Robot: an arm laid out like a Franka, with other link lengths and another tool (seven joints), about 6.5 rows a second.
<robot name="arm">
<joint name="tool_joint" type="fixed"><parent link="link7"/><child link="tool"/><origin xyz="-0.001 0.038 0.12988" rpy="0 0.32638 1.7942"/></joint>
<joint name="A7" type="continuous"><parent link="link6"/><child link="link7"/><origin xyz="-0.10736 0 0" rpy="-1.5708 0 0"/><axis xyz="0 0 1"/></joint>
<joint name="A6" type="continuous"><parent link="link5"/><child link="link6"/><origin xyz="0 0 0" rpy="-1.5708 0 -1.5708"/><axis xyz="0 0 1"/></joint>
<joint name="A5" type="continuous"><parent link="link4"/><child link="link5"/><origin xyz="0.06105 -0.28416 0" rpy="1.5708 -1.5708 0"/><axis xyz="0 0 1"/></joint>
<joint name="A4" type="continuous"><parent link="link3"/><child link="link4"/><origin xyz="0.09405 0 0" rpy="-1.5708 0 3.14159"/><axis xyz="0 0 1"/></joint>
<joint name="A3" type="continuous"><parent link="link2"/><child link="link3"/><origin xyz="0 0.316 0" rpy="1.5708 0 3.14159"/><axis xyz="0 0 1"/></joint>
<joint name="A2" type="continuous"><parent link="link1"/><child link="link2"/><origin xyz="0 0 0" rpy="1.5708 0 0"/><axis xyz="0 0 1"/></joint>
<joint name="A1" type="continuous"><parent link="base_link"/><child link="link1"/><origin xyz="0 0 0.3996" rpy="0 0 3.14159"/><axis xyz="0 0 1"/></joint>
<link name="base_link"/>
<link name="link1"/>
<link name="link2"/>
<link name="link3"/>
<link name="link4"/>
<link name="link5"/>
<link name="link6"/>
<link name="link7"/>
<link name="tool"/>
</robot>
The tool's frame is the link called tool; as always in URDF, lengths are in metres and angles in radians. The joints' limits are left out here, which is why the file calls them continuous.
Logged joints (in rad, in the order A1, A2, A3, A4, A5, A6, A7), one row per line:
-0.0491, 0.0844, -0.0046, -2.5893, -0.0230, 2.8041, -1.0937
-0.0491, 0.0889, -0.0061, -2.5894, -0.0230, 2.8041, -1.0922
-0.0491, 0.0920, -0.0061, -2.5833, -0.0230, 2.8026, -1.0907
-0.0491, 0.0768, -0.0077, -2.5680, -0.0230, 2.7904, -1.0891
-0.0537, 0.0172, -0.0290, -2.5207, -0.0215, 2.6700, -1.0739
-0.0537, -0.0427, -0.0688, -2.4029, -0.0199, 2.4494, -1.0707
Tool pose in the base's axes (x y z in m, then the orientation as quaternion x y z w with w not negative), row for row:
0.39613, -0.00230, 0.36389, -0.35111, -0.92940, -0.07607, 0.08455
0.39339, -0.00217, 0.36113, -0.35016, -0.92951, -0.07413, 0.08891
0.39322, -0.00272, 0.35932, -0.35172, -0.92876, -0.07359, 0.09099
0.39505, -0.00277, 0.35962, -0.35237, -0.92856, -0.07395, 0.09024
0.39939, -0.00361, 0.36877, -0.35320, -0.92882, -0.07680, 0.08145
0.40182, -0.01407, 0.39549, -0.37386, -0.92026, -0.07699, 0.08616
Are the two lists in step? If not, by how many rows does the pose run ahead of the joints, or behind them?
The pose runs 1 row behind the joints: the pose in row i belongs to the joints in row i - 1.
